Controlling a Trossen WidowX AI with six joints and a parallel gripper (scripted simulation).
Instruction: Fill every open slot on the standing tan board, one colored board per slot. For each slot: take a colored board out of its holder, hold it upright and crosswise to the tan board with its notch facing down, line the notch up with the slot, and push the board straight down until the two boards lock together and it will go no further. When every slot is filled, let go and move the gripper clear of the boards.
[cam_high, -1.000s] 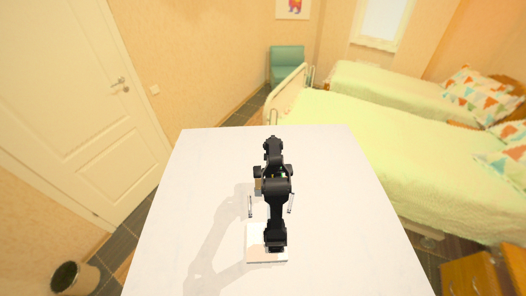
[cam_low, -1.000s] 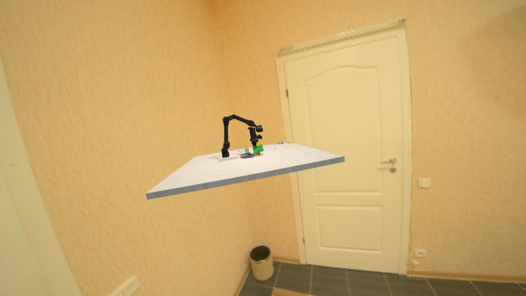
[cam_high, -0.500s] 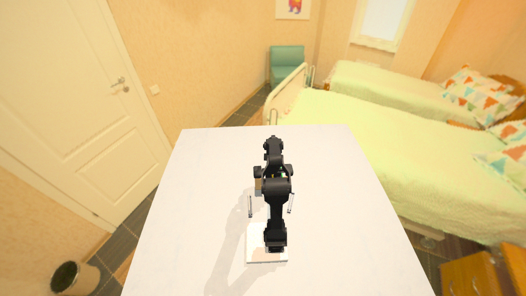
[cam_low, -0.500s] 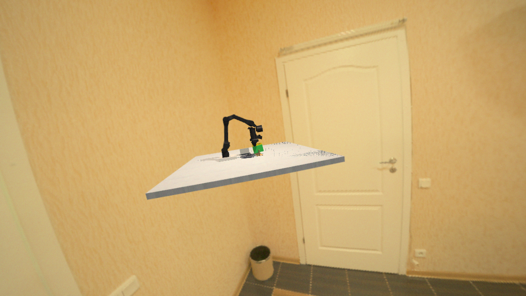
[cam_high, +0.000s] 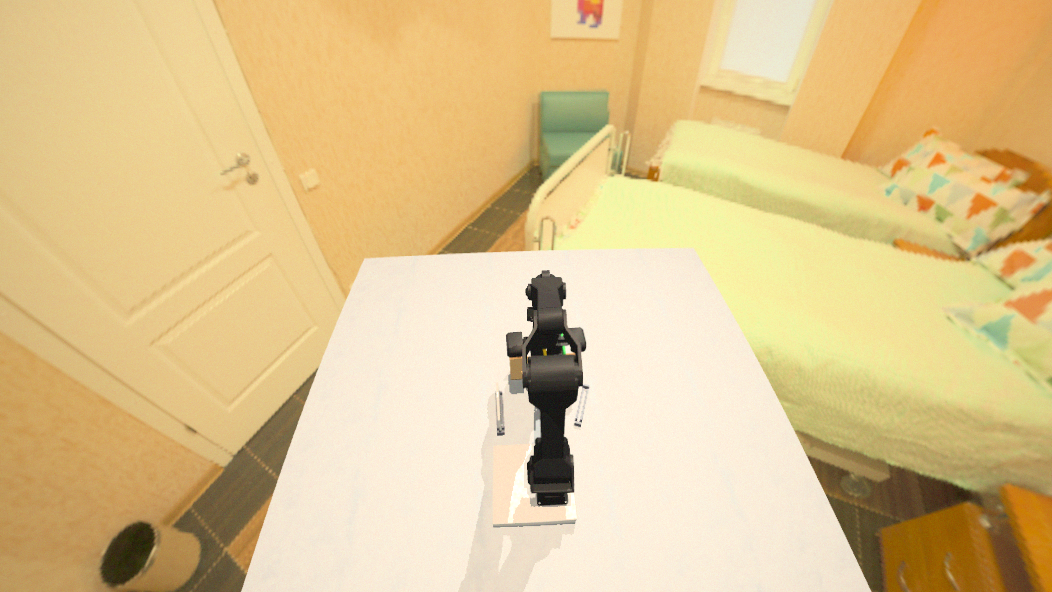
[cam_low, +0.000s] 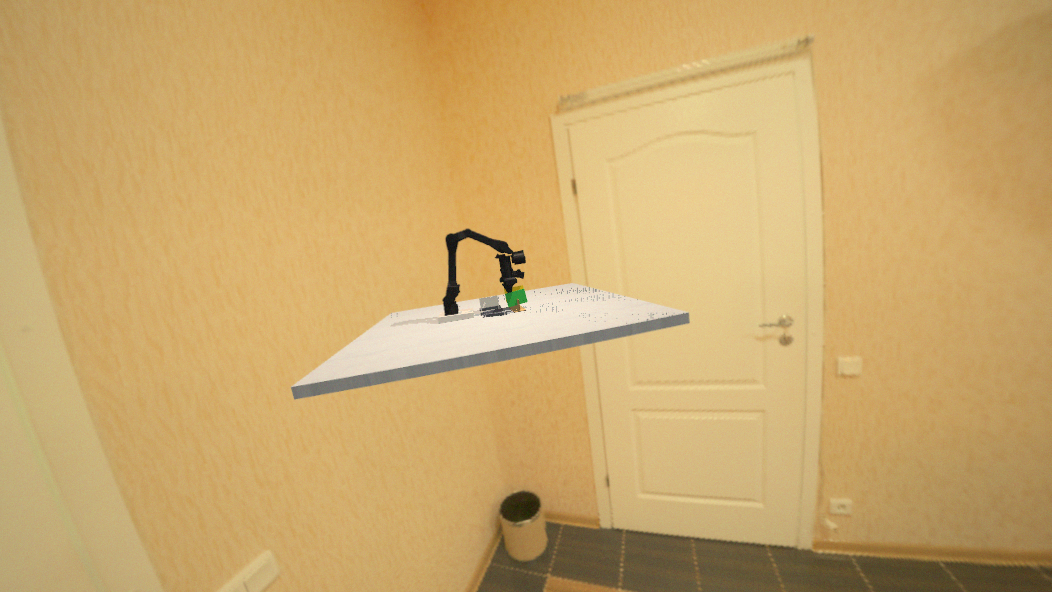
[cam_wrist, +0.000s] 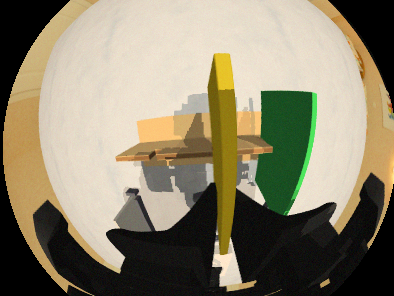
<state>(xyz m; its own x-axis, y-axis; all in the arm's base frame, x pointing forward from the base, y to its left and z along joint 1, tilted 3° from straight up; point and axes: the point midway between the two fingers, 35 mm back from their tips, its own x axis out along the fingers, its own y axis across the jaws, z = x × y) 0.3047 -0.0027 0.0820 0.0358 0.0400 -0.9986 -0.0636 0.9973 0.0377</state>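
Now: the yellow board 2 cm ahead of my gripper tip. Round my gripper tip: tan board 4 cm below, 2 cm ahead; then green board 5 cm to the right, 2 cm ahead, 1 cm below.
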